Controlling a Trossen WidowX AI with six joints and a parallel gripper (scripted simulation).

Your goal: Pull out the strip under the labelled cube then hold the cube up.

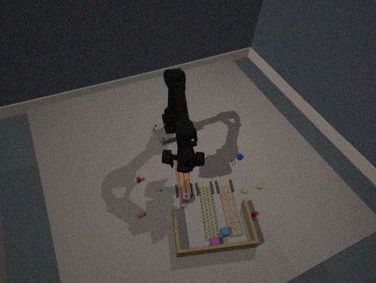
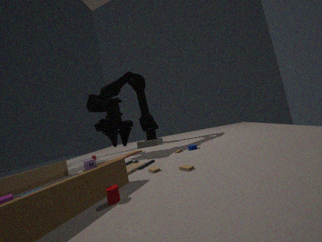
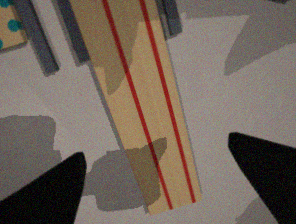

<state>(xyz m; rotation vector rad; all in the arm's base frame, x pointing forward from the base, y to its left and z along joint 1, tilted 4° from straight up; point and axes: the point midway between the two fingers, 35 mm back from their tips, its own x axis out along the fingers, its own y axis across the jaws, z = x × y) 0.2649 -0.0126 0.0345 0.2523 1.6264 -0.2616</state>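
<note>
My gripper tip is 30 mm short of the strip and 50 mm above it. From my gripper tip the other things lie so: pink block: 160 mm ahead, 230 mm to the right, 50 mm below; blue disc: 20 mm behind, 310 mm to the left, 40 mm below.
</note>
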